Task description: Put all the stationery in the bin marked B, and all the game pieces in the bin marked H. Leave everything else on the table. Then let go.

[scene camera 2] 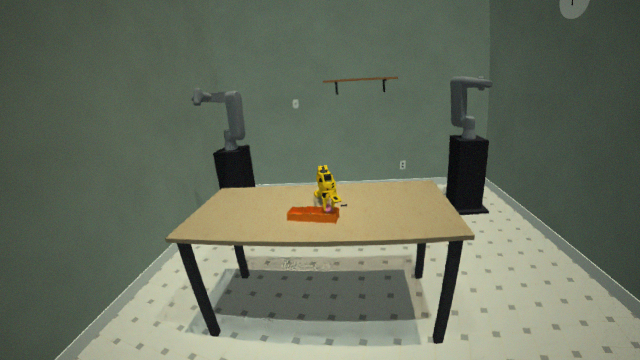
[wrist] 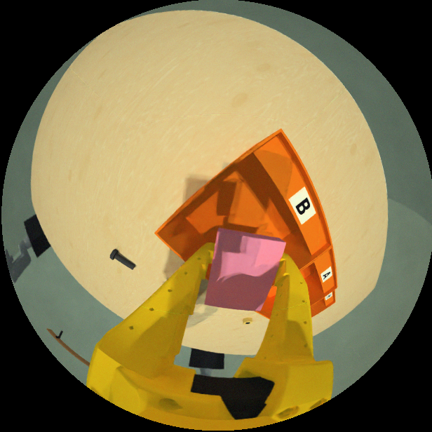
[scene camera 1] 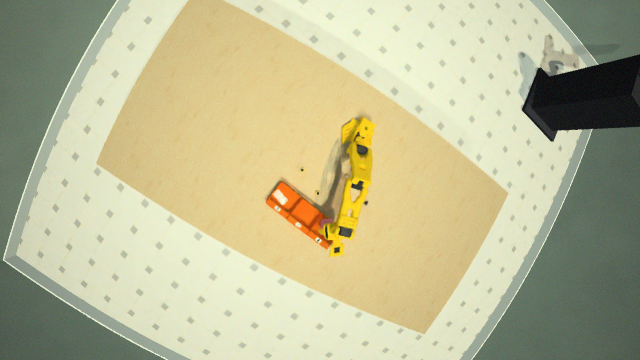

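Pixels of known places: hand, tool point: (scene camera 2: pixel 332 209); arm's base, link origin: (scene camera 1: pixel 353 140).
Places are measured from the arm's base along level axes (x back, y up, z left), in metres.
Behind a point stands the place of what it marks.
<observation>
My gripper (wrist: pixel 247 262) is shut on a pink block (wrist: pixel 245 270) (scene camera 1: pixel 326 222) @[x -0.273, y 0.059, z 0.046 m] (scene camera 2: pixel 328 209) @[x -0.302, y 0.051, z 0.062 m], with the jaws pressing on its two sides. In the wrist view the block hangs over the near part of the bin marked B (wrist: pixel 320 233), the end compartment of an orange three-part tray (scene camera 1: pixel 303 212) @[x -0.288, y 0.007, z -0.024 m] (scene camera 2: pixel 310 218) @[x -0.335, y 0.019, z -0.026 m]. The bin marked A (wrist: pixel 328 260) is the middle compartment. The third compartment's label (wrist: pixel 328 296) is small and hard to read in the wrist view. The block and jaws hide part of the tray's inside.
A dark bolt (wrist: pixel 123 259) (scene camera 1: pixel 366 203) @[x -0.157, y 0.012, z 0.146 m] (scene camera 2: pixel 343 205) @[x -0.163, y 0.006, z 0.131 m] lies on the table (scene camera 1: pixel 200 100) @[x -0.142, y 0.000, z -0.509 m] (scene camera 2: pixel 400 220) @[x -0.349, y 0.000, z 0.413 m] beside the tray. A small yellow and black ring-like piece (wrist: pixel 247 321) lies behind the block. Two small dark-centred pieces (scene camera 1: pixel 302 169) @[x -0.168, y 0.008, z -0.098 m] (scene camera 1: pixel 317 193) @[x -0.210, y 0.008, z -0.016 m] lie near the tray in scene camera 1.
</observation>
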